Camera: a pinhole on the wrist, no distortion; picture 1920 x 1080 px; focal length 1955.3 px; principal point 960.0 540.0 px. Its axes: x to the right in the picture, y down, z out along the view. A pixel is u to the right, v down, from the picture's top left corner.
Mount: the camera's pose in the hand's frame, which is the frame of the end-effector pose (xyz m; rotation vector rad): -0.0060 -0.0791 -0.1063 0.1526 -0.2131 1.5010
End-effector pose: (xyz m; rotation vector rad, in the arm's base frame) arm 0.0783 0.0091 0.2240 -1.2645 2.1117 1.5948
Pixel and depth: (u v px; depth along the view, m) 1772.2 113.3 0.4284
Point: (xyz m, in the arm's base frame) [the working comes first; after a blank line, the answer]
In the camera's frame: 0.1780 -0.0935 0.4284

-0.0723 0.2758 0.0289
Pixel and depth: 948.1 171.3 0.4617
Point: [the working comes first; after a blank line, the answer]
In the camera's frame: -0.0028 -0.0871 0.4617

0.0748 0.2676 -0.0812
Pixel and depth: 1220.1 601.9 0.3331
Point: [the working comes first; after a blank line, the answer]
In the camera's frame: 0.0443 0.0105 0.3331

0.1063 0.2149 0.0754
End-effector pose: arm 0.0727 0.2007 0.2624 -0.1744 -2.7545 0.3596
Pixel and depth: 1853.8 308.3 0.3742
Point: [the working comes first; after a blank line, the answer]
In the camera's frame: 0.1711 -0.0443 0.3742

-0.0645 0.1360 0.0032
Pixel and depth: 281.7 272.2 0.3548
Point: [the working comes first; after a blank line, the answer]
In the camera's frame: -0.1231 -0.0486 0.3548

-0.0431 -0.1163 0.1543
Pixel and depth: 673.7 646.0 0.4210
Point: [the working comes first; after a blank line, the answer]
In the camera's frame: -0.0616 0.0228 0.4210

-0.0014 -0.0982 0.0485
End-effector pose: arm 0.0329 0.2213 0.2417 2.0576 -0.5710 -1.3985
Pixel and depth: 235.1 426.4 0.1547
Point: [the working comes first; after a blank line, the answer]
In the camera's frame: -0.0574 -0.0090 0.1547

0.0058 0.3457 0.1230
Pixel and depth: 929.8 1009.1 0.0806
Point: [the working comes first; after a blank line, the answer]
In the camera's frame: -0.0012 0.0193 0.0806

0.0520 0.3184 0.2040
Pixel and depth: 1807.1 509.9 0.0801
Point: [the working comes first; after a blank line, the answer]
In the camera's frame: 0.0347 -0.0012 0.0801

0.0512 0.2773 0.2088
